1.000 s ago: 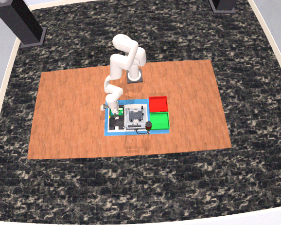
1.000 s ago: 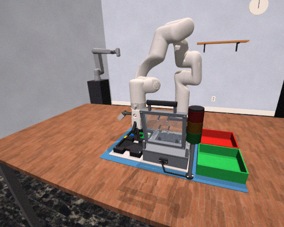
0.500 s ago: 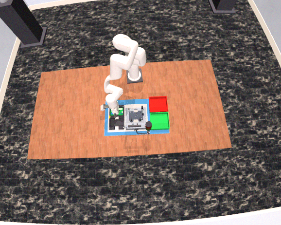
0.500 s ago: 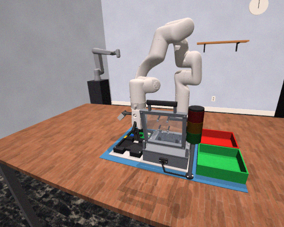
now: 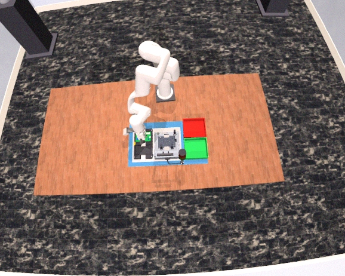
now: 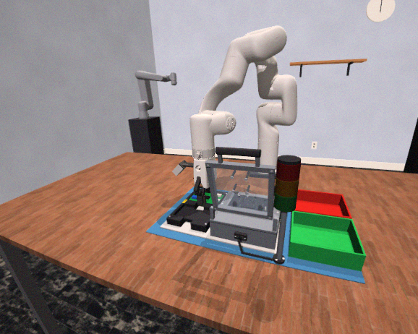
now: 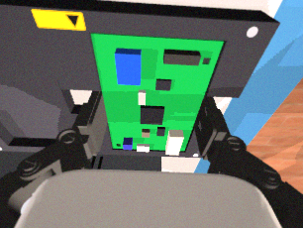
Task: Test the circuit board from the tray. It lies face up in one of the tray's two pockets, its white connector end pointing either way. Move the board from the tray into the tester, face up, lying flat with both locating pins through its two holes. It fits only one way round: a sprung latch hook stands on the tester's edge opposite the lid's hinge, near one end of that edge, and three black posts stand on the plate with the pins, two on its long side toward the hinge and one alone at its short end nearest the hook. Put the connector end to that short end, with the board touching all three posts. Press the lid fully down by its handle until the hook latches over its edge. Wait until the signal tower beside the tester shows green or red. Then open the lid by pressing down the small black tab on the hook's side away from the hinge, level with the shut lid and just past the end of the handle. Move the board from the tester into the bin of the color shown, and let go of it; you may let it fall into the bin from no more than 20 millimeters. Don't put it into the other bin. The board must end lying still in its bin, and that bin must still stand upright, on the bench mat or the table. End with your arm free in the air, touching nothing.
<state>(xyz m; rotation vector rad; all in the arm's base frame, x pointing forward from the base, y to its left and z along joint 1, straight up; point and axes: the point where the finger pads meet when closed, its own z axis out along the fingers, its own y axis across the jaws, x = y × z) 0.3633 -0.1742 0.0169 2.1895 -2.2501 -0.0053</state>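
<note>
Now: hand 170 mm to the right of the tester plate, 70 mm short of it and 40 mm below it. Round my hand: small black tab 230 mm to the left, 60 mm above; clear lid 190 mm ahead, 160 mm to the left, 150 mm above; green circuit board right at my hand.
</note>
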